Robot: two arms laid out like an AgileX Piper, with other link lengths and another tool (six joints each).
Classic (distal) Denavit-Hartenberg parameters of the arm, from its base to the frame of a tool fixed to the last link. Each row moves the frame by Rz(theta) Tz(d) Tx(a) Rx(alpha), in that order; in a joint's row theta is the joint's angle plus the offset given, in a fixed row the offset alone. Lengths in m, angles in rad.
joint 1: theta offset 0  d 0.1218  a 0  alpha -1.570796
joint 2: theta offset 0.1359  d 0  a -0.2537  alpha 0
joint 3: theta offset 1.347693  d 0  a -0.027  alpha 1.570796
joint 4: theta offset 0  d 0.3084  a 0  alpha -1.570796
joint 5: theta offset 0  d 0  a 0  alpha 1.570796
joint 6: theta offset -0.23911  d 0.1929  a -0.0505  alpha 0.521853
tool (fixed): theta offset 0  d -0.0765  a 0  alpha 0
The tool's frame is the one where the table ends.
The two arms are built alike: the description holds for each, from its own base.
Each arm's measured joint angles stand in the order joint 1, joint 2, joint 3, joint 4, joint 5, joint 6.
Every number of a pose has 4 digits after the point. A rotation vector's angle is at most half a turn.
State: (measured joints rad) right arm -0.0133 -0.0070 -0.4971 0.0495 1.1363 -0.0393; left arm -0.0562 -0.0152 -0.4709 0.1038 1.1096 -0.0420
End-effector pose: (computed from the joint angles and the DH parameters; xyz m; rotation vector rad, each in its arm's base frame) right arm 0.1166 0.0538 0.3179 0.0315 1.9853 -0.6473; left arm 0.1209 0.0537 0.3151 0.0747 1.9907 -0.6111
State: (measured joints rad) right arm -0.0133 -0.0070 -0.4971 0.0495 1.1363 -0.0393; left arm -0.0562 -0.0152 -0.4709 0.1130 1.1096 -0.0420
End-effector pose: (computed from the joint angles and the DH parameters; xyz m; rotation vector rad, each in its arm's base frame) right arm 0.1166 0.0538 0.3179 0.0315 1.9853 -0.6473; left arm 0.1206 0.0545 0.3156 0.0745 1.9924 -0.6001
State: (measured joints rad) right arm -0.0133 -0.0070 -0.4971 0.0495 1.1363 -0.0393; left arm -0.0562 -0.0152 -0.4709 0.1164 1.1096 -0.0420
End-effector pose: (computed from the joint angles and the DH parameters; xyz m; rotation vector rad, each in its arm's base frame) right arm 0.1166 0.0538 0.3179 0.0315 1.9853 -0.6473; left arm 0.1205 0.0548 0.3157 0.0744 1.9930 -0.5961
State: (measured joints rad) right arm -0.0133 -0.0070 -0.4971 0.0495 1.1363 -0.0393; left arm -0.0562 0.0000 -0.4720 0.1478 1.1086 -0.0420
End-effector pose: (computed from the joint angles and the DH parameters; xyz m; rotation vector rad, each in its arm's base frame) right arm 0.1166 0.0538 0.3179 0.0315 1.9853 -0.6473; left arm 0.1224 0.0575 0.3161 0.0710 2.0113 -0.5599
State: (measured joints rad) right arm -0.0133 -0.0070 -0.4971 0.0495 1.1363 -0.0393; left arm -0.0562 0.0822 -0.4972 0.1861 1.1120 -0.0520
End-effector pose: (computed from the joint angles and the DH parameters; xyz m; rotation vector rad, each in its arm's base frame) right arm 0.1166 0.0538 0.3179 0.0315 1.9853 -0.6473; left arm 0.1331 0.0607 0.3167 0.0468 2.0732 -0.5233
